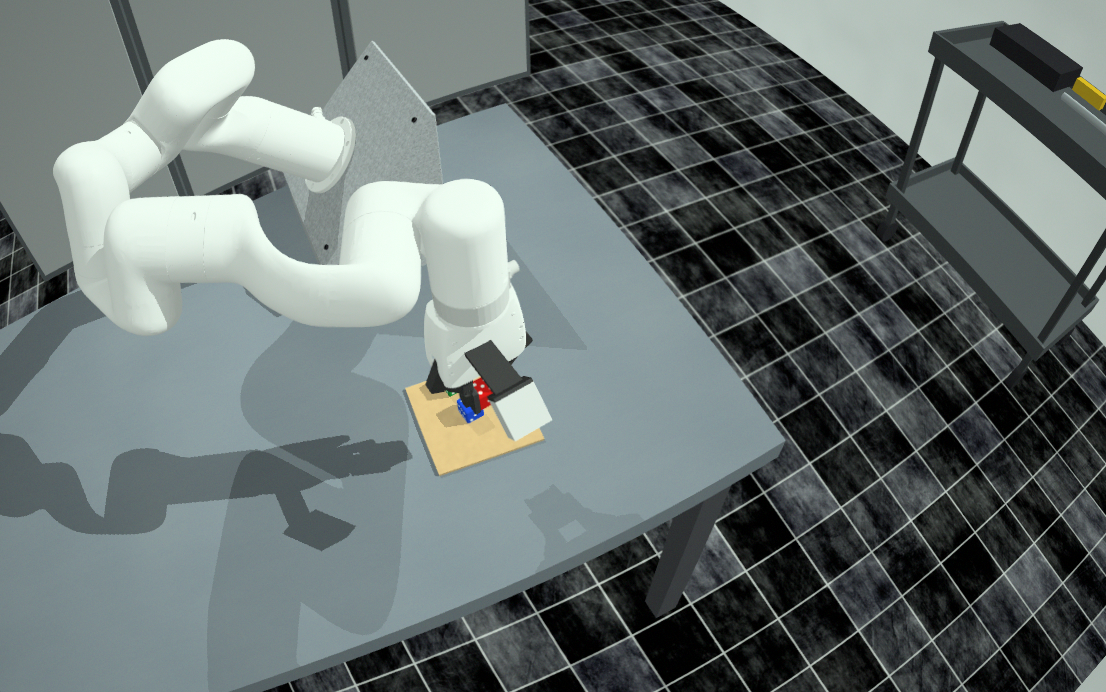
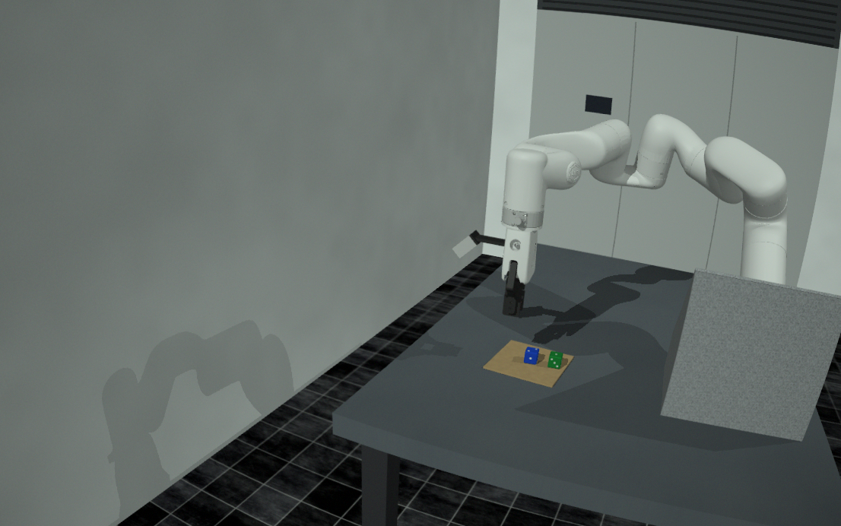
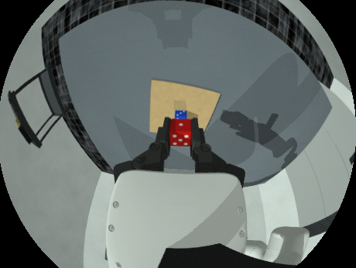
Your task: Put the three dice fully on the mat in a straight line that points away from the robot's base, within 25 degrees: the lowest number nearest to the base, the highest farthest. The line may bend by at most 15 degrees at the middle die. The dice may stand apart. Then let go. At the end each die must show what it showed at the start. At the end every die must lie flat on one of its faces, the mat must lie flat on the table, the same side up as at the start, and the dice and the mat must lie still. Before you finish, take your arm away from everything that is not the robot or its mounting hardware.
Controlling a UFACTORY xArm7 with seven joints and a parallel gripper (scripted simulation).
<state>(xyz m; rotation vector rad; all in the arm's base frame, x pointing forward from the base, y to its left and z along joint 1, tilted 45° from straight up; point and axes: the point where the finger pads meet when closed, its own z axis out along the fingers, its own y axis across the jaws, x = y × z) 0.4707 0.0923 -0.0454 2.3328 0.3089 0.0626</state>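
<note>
My hand is 5 cm past the blue die, 1 cm to the left of it and 10 cm above it. The rest, counted from my hand: red die (1 cm below); then green die (10 cm behind, 2 cm to the right, 10 cm below); then tan mat (5 cm behind, 1 cm to the right, 12 cm below).
</note>
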